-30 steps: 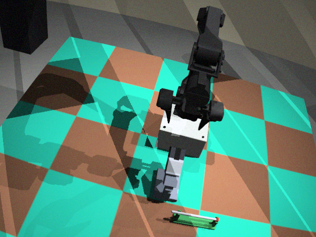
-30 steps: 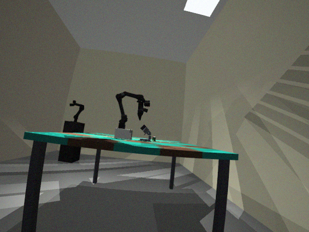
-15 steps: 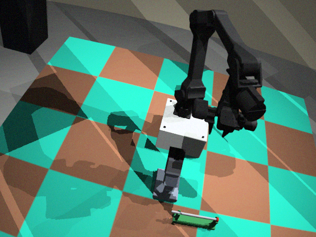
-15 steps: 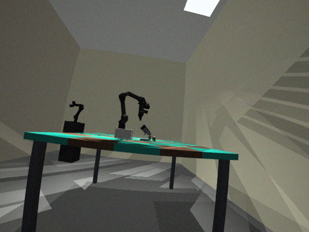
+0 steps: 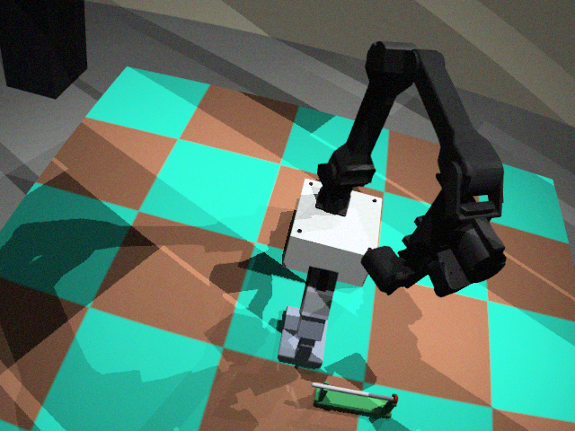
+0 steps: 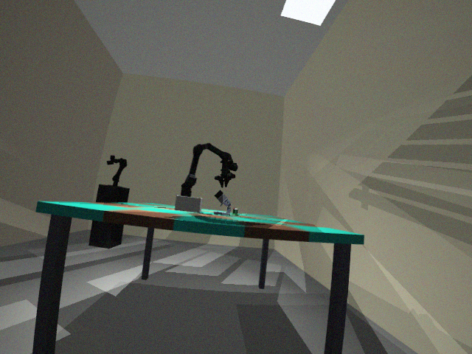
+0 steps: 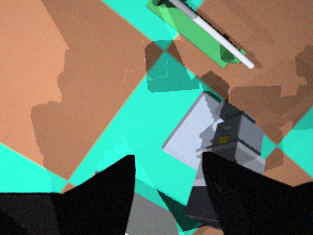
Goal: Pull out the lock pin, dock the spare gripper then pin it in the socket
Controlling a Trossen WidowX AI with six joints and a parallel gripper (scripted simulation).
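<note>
The green holder is 18 cm below my gripper tip, 11 cm ahead of it and 1 cm to the left of it. Round my gripper tip: grey socket mount: 15 cm below, 11 cm to the right, 3 cm ahead; spare gripper: 11 cm to the right, 9 cm below.
</note>
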